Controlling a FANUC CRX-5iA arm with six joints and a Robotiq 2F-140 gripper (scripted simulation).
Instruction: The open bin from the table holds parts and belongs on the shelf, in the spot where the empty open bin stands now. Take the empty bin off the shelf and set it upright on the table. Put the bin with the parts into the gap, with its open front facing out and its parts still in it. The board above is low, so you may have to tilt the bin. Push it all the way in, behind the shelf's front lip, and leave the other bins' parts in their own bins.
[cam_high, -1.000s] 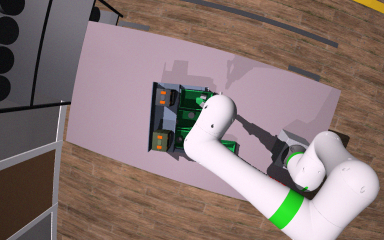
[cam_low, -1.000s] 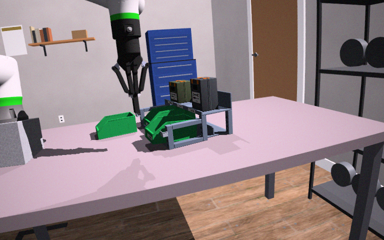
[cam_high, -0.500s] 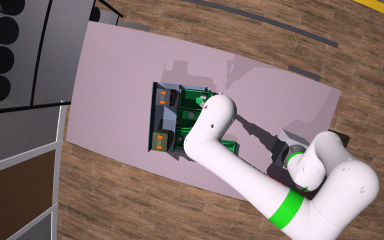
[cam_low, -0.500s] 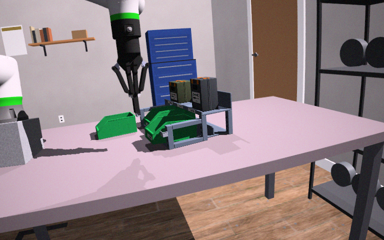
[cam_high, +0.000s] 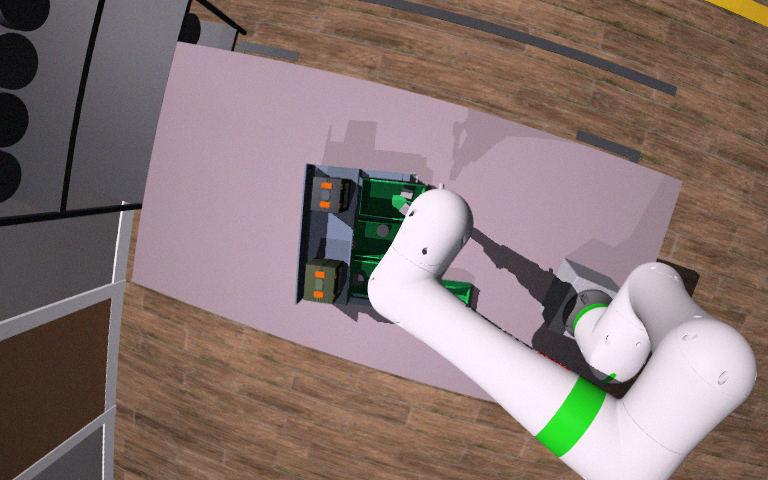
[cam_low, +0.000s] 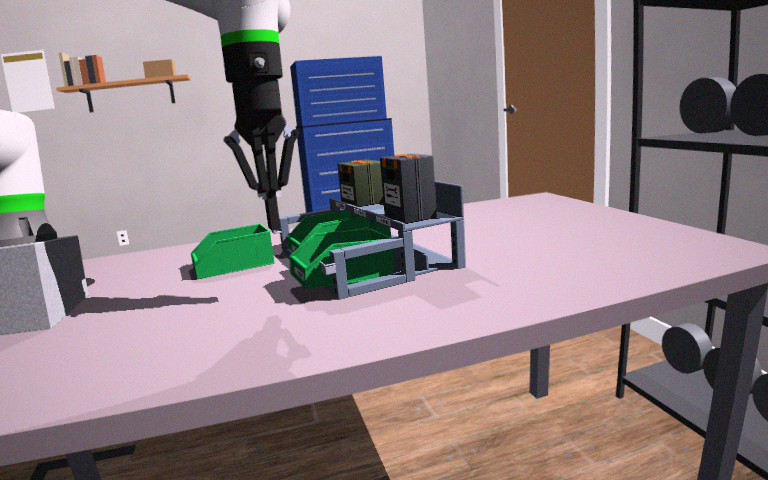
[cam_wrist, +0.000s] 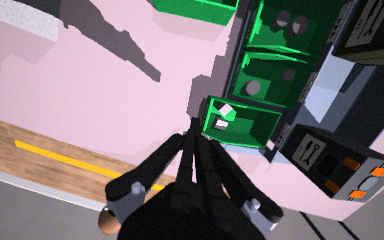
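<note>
Right now the round part is 140 mm below my hand, 120 mm to the left of it and 120 mm ahead of it. The rest, counted from my hand: grey shelf: 170 mm ahead, 150 mm to the left, 90 mm below; then dark grey box: 260 mm ahead, 50 mm to the left.
</note>
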